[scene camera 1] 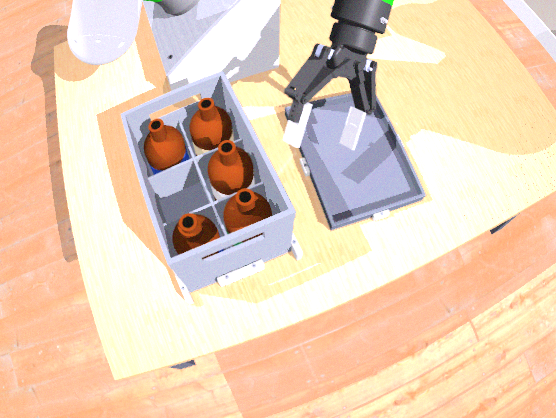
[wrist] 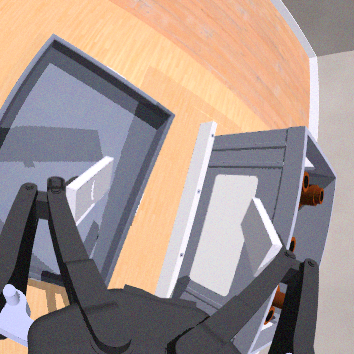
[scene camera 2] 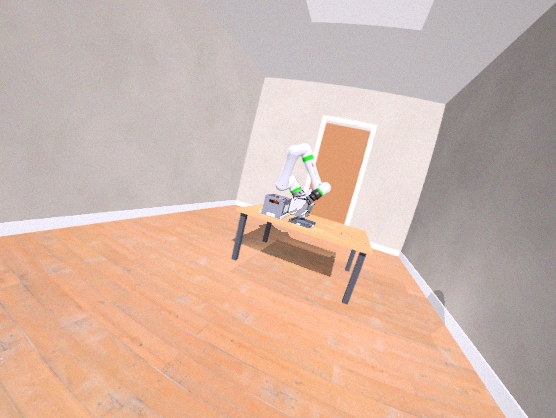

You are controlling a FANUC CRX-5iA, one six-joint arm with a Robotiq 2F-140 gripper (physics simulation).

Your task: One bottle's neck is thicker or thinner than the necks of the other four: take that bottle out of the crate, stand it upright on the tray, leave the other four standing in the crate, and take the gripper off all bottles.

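Frame: origin at the arm's base, x left, y back, z up, level; centimetres.
Seen in the pictures: gripper, fingertip midpoint: (scene camera 1: 321, 145) (wrist: 178, 192) (scene camera 2: 296, 209).
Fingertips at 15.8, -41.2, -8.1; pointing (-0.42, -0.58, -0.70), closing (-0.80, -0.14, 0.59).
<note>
Pixels of each thing's middle, then the offset from my fingertips to it, as dx, dy, dz. "*": a spot on its surface instead. Level surfaces: height alone.
- grey crate, body centre: (scene camera 1: 203, 181) (wrist: 259, 239) (scene camera 2: 277, 205) -19.5, -0.7, -2.1
- grey tray, surface spot: (wrist: 100, 115) * +7.5, -5.5, -10.3
- wooden table, surface height: dz -10.8
The grey crate (scene camera 1: 277, 237) (scene camera 2: 276, 206) (wrist: 270, 190) holds five upright brown bottles: back left (scene camera 1: 164, 147), back right (scene camera 1: 210, 125), middle right (scene camera 1: 230, 172), front right (scene camera 1: 247, 212) and front left (scene camera 1: 194, 237). The middle left compartment is empty. Which neck differs in thickness, I cannot tell surely. In the wrist view, parts of some bottles show past the crate wall. The grey tray (scene camera 1: 385, 180) (scene camera 2: 302, 222) (wrist: 100, 115) is empty, beside the crate. My gripper (scene camera 1: 326, 126) (wrist: 178, 192) is open and empty, above the tray's back left part, apart from all bottles.
Both stand on the wooden table (scene camera 1: 150, 325) (scene camera 2: 345, 233). White brackets (scene camera 1: 241, 273) (scene camera 1: 381, 215) sit at the crate and the tray. The arm's pale base plate (scene camera 1: 215, 40) lies behind the crate, and a white arm link (scene camera 1: 102, 30) hangs at the back left.
</note>
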